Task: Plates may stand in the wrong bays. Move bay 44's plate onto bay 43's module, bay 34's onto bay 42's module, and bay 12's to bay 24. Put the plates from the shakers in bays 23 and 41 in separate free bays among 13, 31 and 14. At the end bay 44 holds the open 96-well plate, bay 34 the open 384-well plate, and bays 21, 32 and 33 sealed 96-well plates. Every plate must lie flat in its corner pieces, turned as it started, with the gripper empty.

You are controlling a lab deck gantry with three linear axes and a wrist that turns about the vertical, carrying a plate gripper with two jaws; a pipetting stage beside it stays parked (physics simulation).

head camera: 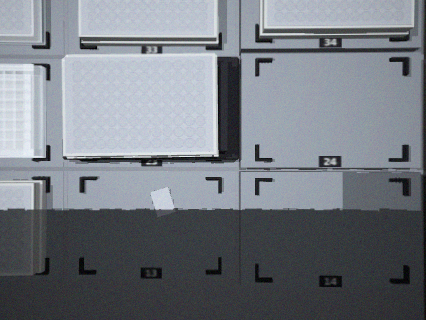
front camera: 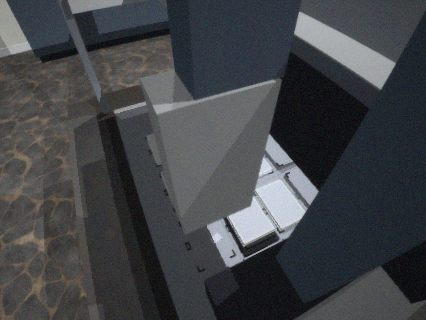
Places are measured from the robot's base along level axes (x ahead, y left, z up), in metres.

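Pixels of known places: robot's base, origin of the base link: point(front camera: 146, 138).
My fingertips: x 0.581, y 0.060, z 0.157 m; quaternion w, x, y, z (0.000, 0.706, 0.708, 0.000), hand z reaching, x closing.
Observation:
For each thing: its top centre in the pictures, then the offset to it from my fingertips. "*": a spot on its surface instead.
- pale plate, middle of its top: point(head camera: 139, 104) point(front camera: 246, 214) dx -0.190, dy +0.090, dz -0.120 m
- dark shaker, middle of its top: point(head camera: 147, 104) point(front camera: 247, 216) dx -0.185, dy +0.091, dz -0.126 m
- Bay 12's plate, surface spot: point(head camera: 15, 235) * dx -0.307, dy -0.023, dz -0.143 m
- Bay 34's plate, surface spot: point(head camera: 337, 12) * dx -0.026, dy +0.169, dz -0.128 m
- Bay 24, surface spot: point(head camera: 327, 105) * dx -0.027, dy +0.094, dz -0.143 m
- bay 14, surface spot: point(head camera: 330, 240) * dx -0.025, dy -0.027, dz -0.143 m
- Bay 13, surface spot: point(head camera: 115, 240) * dx -0.224, dy -0.032, dz -0.157 m
- small white scrap, middle of its top: point(head camera: 162, 202) point(front camera: 216, 238) dx -0.178, dy +0.005, dz -0.156 m
- Bay 33's plate, middle of its top: point(front camera: 280, 202) dx -0.189, dy +0.197, dz -0.143 m
- plate with a square grid, surface spot: point(head camera: 19, 110) * dx -0.304, dy +0.089, dz -0.143 m
A pale plate point(front camera: 250, 222) point(head camera: 142, 105) sits on the dark shaker point(front camera: 260, 244) point(head camera: 229, 110) in bay 23. Bay 12's plate point(head camera: 15, 235) shows in part at the lower left of the head view. Bay 34's plate point(head camera: 337, 12) shows in part at the top right. Bay 24 point(head camera: 327, 105) is free, and so is bay 14 point(head camera: 330, 240). Bay 13 point(head camera: 115, 240) holds no plate. Part of my gripper's black body shows behind the blue column in the front view; its jaws are hidden there and do not show in the head view. Bays 41, 42, 43, 44 and 31 cannot be made out.
A small white scrap point(front camera: 217, 237) point(head camera: 162, 198) lies in bay 13. Bay 33's plate point(front camera: 281, 202) point(head camera: 150, 19) stands behind the shaker. A plate with a square grid point(head camera: 19, 110) is at the left. The pale stage housing point(front camera: 215, 155) and blue column point(front camera: 365, 200) block much of the front view.

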